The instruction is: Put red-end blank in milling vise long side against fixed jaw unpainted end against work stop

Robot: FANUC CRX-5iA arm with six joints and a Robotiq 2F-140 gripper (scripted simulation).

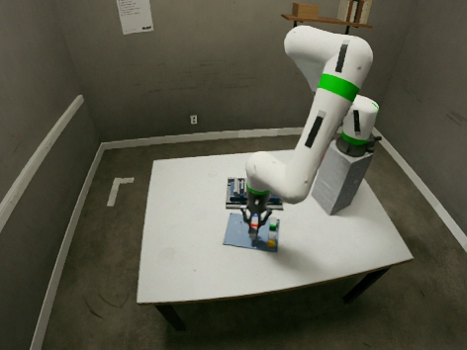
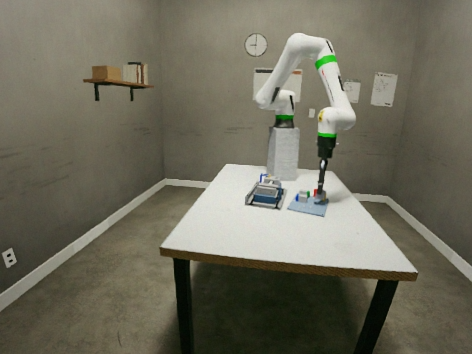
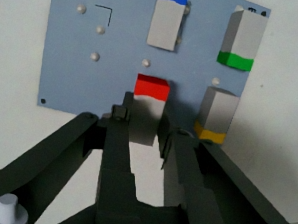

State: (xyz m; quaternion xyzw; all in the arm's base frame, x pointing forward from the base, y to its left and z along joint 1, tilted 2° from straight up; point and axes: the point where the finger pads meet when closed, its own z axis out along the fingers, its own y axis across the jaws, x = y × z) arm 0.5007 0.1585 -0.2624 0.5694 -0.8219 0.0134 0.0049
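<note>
Right now my hand is 1 cm short of the work stop, 23 cm to the left of it and 2 cm above it. From my hand the other things lie so: yellow-ended blank 8 cm behind, 3 cm to the left, 8 cm below; then red-ended blank 3 cm below; then plate 1 cm behind, 4 cm to the right, 10 cm below.
</note>
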